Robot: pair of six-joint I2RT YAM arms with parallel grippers.
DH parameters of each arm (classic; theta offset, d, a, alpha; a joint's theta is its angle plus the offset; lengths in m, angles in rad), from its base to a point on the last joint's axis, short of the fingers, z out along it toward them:
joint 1: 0 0.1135 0.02 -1.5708
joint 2: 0 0 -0.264 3.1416
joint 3: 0.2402 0 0.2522 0
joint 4: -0.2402 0 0.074 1.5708
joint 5: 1.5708 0 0 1.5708
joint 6: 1.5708 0.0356 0 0
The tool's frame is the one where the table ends.
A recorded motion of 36 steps. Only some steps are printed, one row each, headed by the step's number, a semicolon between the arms.
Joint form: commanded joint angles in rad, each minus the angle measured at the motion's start. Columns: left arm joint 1, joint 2, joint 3, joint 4, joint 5, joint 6; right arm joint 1, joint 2, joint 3, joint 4, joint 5, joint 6.
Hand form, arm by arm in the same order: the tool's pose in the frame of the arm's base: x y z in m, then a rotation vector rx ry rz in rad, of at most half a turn. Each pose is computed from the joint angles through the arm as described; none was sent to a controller.
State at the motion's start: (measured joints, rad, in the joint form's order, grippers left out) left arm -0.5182 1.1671 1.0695 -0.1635 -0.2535 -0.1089; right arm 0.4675 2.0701 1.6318 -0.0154 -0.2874 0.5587
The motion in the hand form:
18: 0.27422 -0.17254 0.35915 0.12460 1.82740 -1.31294; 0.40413 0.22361 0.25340 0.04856 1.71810 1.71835
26: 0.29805 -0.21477 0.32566 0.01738 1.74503 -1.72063; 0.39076 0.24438 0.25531 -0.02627 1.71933 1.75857
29: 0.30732 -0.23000 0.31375 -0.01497 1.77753 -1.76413; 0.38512 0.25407 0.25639 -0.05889 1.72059 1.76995
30: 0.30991 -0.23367 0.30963 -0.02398 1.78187 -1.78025; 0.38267 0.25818 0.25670 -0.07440 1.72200 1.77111
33: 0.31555 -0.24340 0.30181 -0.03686 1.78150 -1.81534; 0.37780 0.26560 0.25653 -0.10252 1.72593 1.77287
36: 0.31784 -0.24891 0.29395 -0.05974 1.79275 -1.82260; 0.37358 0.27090 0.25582 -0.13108 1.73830 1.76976
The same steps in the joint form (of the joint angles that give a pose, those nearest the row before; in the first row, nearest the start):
18: 0.0032 0.1962 0.0393 0.3324 0.6912 -0.6728; -0.0051 -0.0539 -0.3223 0.8684 -0.3041 0.6387
26: -0.0573 0.4001 -0.0001 0.7798 0.7820 -1.0383; 0.0475 -0.0564 -0.3240 0.8822 -0.3169 0.6280
29: -0.0777 0.4727 0.0315 0.8080 0.7796 -1.0856; 0.0717 -0.0559 -0.3196 0.8805 -0.3185 0.6177
30: -0.0816 0.4938 0.0365 0.8262 0.7812 -1.1025; 0.0821 -0.0560 -0.3176 0.8771 -0.3185 0.6093
33: -0.0939 0.5439 0.0547 0.8706 0.7808 -1.1357; 0.1013 -0.0559 -0.3165 0.8718 -0.3185 0.5934
36: -0.1028 0.5713 0.0568 0.8879 0.7679 -1.1513; 0.1156 -0.0586 -0.3175 0.8569 -0.3241 0.5735

